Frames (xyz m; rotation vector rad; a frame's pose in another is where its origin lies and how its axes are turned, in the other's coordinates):
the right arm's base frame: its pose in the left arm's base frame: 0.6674 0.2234 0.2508 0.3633 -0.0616 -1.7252
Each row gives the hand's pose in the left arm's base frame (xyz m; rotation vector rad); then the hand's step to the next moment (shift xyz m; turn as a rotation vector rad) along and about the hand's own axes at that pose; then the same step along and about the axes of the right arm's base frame.
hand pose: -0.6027 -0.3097 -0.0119 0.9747 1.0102 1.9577
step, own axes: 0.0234 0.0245 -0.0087 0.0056 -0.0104 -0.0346
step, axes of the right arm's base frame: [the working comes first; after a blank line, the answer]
step, axes of the left arm's base frame: -0.0242 0.0061 0.0245 -0.0295 -0.0020 -0.0215

-0.0075 -0.0183 0.0289 0.0105 -0.0329 -0.0119
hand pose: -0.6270 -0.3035 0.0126 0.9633 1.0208 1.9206
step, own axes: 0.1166 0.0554 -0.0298 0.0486 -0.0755 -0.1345
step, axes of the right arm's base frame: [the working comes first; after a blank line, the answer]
step, axes of the left arm's base frame: -0.0913 0.0680 0.0678 -0.1175 0.0296 -0.1071

-0.0669 -0.0833 0.0783 0.0100 -0.1434 -0.0740
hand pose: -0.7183 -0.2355 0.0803 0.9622 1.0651 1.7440
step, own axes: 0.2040 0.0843 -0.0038 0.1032 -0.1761 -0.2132
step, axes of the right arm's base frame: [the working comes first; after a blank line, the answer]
step, axes of the left arm's base frame: -0.0950 0.1648 0.1120 -0.1800 0.0865 -0.2173

-0.1692 -0.0946 0.1057 -0.0135 -0.2405 -0.1706
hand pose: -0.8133 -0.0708 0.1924 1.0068 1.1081 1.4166
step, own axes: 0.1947 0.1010 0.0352 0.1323 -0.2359 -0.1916
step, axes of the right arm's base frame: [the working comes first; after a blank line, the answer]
step, axes of the left arm's base frame: -0.0115 0.1926 0.1101 -0.1495 0.1205 -0.2702

-0.2075 -0.0209 0.0764 -0.0400 -0.2307 -0.2346
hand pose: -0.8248 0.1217 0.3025 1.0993 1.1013 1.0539
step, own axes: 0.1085 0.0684 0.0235 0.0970 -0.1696 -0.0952
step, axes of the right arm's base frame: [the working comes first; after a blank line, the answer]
step, axes of the left arm's base frame: 0.0326 0.1133 0.0557 -0.0652 0.0830 -0.1900

-0.1258 0.0230 0.0256 -0.0321 -0.1240 -0.1756
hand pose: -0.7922 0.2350 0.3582 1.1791 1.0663 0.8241
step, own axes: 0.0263 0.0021 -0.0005 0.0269 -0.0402 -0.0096
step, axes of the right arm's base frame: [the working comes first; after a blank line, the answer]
step, axes of the left arm's base frame: 0.0077 0.0250 -0.0035 -0.0019 0.0193 -0.0453

-0.0246 0.0017 -0.0095 -0.0091 -0.0165 -0.0456
